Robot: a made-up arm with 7 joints. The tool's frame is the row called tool.
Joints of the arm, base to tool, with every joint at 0 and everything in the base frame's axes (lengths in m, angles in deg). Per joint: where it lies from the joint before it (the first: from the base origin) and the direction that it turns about. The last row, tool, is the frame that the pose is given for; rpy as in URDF.
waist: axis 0 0 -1 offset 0.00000 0.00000 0.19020
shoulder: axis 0 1 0 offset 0.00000 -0.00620 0.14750
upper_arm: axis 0 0 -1 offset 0.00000 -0.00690 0.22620
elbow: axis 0 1 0 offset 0.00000 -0.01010 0.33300
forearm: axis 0 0 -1 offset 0.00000 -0.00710 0.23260
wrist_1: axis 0 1 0 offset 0.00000 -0.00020 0.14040
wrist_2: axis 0 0 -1 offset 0.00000 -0.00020 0.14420
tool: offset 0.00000 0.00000 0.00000 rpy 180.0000 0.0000 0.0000
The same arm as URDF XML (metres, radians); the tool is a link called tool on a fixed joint. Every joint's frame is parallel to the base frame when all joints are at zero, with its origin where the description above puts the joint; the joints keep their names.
<robot name="arm">
  <joint name="waist" type="continuous">
    <parent link="base"/>
    <child link="link1"/>
    <origin xyz="0 0 0.1902" rpy="0 0 0"/>
    <axis xyz="0 0 -1"/>
  </joint>
  <joint name="shoulder" type="continuous">
    <parent link="link1"/>
    <child link="link2"/>
    <origin xyz="0 -0.0062 0.1475" rpy="0 0 0"/>
    <axis xyz="0 1 0"/>
  </joint>
  <joint name="upper_arm" type="continuous">
    <parent link="link2"/>
    <child link="link3"/>
    <origin xyz="0 -0.0069 0.2262" rpy="0 0 0"/>
    <axis xyz="0 0 -1"/>
  </joint>
  <joint name="elbow" type="continuous">
    <parent link="link3"/>
    <child link="link4"/>
    <origin xyz="0 -0.0101 0.333" rpy="0 0 0"/>
    <axis xyz="0 1 0"/>
  </joint>
  <joint name="forearm" type="continuous">
    <parent link="link4"/>
    <child link="link5"/>
    <origin xyz="0 -0.0071 0.2326" rpy="0 0 0"/>
    <axis xyz="0 0 -1"/>
  </joint>
  <joint name="wrist_1" type="continuous">
    <parent link="link5"/>
    <child link="link6"/>
    <origin xyz="0 -0.0002 0.1404" rpy="0 0 0"/>
    <axis xyz="0 1 0"/>
  </joint>
  <joint name="wrist_2" type="continuous">
    <parent link="link6"/>
    <child link="link7"/>
    <origin xyz="0 -0.0002 0.1442" rpy="0 0 0"/>
    <axis xyz="0 0 -1"/>
  </joint>
  <joint name="tool_fixed" type="fixed">
    <parent link="link7"/>
    <child link="tool"/>
    <origin xyz="0 0 0" rpy="3.1416 0 0"/>
  </joint>
  <link name="base"/>
  <link name="link1"/>
  <link name="link2"/>
  <link name="link3"/>
  <link name="link4"/>
  <link name="link5"/>
  <link name="link6"/>
  <link name="link7"/>
  <link name="tool"/>
</robot>

